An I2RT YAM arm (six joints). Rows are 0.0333 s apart.
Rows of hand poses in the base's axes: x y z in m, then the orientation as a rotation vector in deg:
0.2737, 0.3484, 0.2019, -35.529, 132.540, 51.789
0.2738, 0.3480, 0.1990, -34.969, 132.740, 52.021
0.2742, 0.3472, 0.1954, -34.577, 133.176, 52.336
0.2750, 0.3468, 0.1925, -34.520, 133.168, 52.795
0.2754, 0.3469, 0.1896, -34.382, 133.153, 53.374
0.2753, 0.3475, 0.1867, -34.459, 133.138, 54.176
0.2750, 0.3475, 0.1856, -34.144, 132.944, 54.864
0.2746, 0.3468, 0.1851, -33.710, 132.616, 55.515
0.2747, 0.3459, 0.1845, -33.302, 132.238, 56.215
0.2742, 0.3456, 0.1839, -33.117, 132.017, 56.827
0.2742, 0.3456, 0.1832, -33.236, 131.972, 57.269
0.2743, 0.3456, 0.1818, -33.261, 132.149, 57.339
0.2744, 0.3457, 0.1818, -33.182, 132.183, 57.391
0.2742, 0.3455, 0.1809, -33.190, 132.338, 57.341
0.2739, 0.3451, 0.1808, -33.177, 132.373, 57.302
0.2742, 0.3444, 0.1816, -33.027, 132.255, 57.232
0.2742, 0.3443, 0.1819, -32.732, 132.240, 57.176
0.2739, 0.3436, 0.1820, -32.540, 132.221, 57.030
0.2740, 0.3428, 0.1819, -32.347, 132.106, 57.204
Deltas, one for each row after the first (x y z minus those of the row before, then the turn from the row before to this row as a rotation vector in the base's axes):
0.0001, -0.0004, -0.0029, 0.195, 0.316, -0.312
0.0004, -0.0008, -0.0036, 0.099, 0.540, -0.146
0.0008, -0.0004, -0.0029, 0.285, 0.192, 0.101
0.0004, 0.0001, -0.0029, 0.377, 0.246, 0.081
-0.0001, 0.0006, -0.0029, 0.451, 0.322, 0.304
-0.0003, 0.0000, -0.0011, 0.558, 0.162, -0.027
-0.0004, -0.0007, -0.0005, 0.624, 0.047, -0.135
0.0001, -0.0009, -0.0006, 0.667, 0.027, -0.105
-0.0005, -0.0003, -0.0006, 0.493, 0.100, 0.043
0.0000, 0.0000, -0.0007, 0.243, 0.140, 0.224
0.0001, 0.0000, -0.0014, -0.044, 0.176, 0.061
0.0001, 0.0001, 0.0000, 0.034, 0.061, -0.035
-0.0002, -0.0002, -0.0009, -0.098, 0.108, 0.007
-0.0003, -0.0004, -0.0001, -0.034, 0.014, -0.018
0.0003, -0.0007, 0.0008, 0.048, -0.112, -0.143
0.0000, -0.0001, 0.0003, 0.047, -0.002, -0.229
-0.0003, -0.0007, 0.0001, -0.028, -0.056, -0.186
0.0001, -0.0008, -0.0001, 0.197, 0.002, -0.093

